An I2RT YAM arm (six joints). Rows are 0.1 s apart.
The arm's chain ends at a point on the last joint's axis. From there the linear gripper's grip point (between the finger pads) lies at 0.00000 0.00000 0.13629 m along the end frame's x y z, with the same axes.
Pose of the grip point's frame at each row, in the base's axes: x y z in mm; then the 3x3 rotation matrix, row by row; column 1 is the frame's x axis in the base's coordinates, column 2 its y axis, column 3 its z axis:
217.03 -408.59 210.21; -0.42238 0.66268 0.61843; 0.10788 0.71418 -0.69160; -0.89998 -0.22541 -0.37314
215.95 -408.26 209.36; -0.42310 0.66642 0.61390; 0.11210 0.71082 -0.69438; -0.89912 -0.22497 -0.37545
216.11 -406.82 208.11; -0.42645 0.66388 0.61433; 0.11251 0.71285 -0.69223; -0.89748 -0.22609 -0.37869
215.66 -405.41 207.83; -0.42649 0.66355 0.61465; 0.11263 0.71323 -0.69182; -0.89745 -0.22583 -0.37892
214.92 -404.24 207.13; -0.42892 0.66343 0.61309; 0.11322 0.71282 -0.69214; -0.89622 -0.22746 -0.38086
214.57 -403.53 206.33; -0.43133 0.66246 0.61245; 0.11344 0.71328 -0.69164; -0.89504 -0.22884 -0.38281
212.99 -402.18 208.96; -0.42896 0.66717 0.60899; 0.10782 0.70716 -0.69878; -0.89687 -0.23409 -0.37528
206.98 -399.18 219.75; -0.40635 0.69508 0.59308; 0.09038 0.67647 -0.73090; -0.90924 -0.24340 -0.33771
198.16 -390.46 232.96; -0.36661 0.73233 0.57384; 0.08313 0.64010 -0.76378; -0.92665 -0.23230 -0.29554
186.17 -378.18 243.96; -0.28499 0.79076 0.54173; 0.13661 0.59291 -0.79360; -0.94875 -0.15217 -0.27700
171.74 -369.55 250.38; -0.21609 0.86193 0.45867; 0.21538 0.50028 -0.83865; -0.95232 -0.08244 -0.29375
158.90 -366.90 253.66; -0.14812 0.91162 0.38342; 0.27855 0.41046 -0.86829; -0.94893 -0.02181 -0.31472
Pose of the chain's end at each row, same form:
132.74 -314.33 261.07; -0.42238 0.66268 0.61843; 0.10788 0.71418 -0.69160; -0.89998 -0.22541 -0.37314
132.28 -313.62 260.53; -0.42310 0.66642 0.61390; 0.11210 0.71082 -0.69438; -0.89912 -0.22497 -0.37545
132.38 -312.48 259.72; -0.42645 0.66388 0.61433; 0.11251 0.71285 -0.69223; -0.89748 -0.22609 -0.37869
131.89 -311.12 259.47; -0.42649 0.66355 0.61465; 0.11263 0.71323 -0.69182; -0.89745 -0.22583 -0.37892
131.36 -309.91 259.04; -0.42892 0.66343 0.61309; 0.11322 0.71282 -0.69214; -0.89622 -0.22746 -0.38086
131.10 -309.27 258.50; -0.43133 0.66246 0.61245; 0.11344 0.71328 -0.69164; -0.89504 -0.22884 -0.38281
129.99 -306.94 260.11; -0.42896 0.66717 0.60899; 0.10782 0.70716 -0.69878; -0.89687 -0.23409 -0.37528
126.15 -299.57 265.78; -0.40635 0.69508 0.59308; 0.09038 0.67647 -0.73090; -0.90924 -0.24340 -0.33771
119.95 -286.36 273.24; -0.36661 0.73233 0.57384; 0.08313 0.64010 -0.76378; -0.92665 -0.23230 -0.29554
112.34 -270.02 281.71; -0.28499 0.79076 0.54173; 0.13661 0.59291 -0.79360; -0.94875 -0.15217 -0.27700
109.23 -255.25 290.42; -0.21609 0.86193 0.45867; 0.21538 0.50028 -0.83865; -0.95232 -0.08244 -0.29375
106.64 -248.56 296.55; -0.14812 0.91162 0.38342; 0.27855 0.41046 -0.86829; -0.94893 -0.02181 -0.31472

